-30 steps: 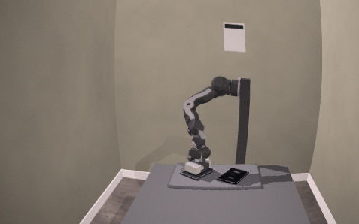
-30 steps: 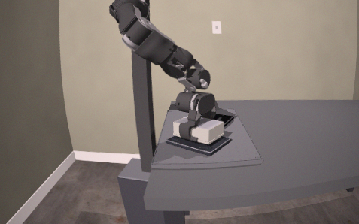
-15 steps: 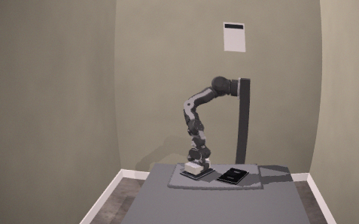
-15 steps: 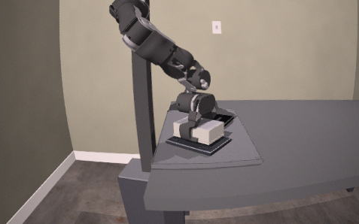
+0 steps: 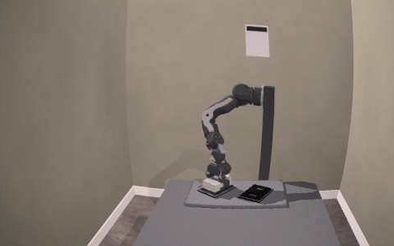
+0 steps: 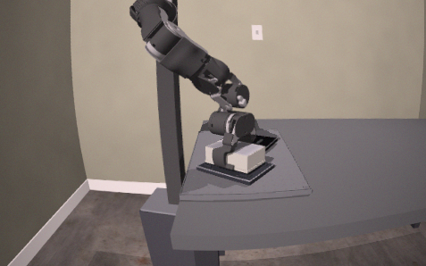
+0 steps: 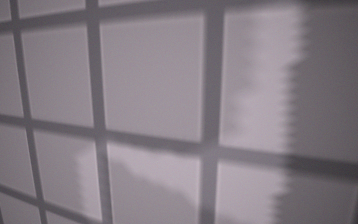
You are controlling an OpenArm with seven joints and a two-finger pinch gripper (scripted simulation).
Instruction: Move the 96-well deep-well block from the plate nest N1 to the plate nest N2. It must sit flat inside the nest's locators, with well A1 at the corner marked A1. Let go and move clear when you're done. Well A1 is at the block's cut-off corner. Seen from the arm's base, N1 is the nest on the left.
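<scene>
The white deep-well block lies 20 mm above my hand. The rest, counted from my hand: plate nest N1: 20 mm ahead, 210 mm to the left, 20 mm below; then A1 mark: 40 mm behind, 80 mm to the left, 10 mm below; then plate nest N2: 20 mm below.
</scene>
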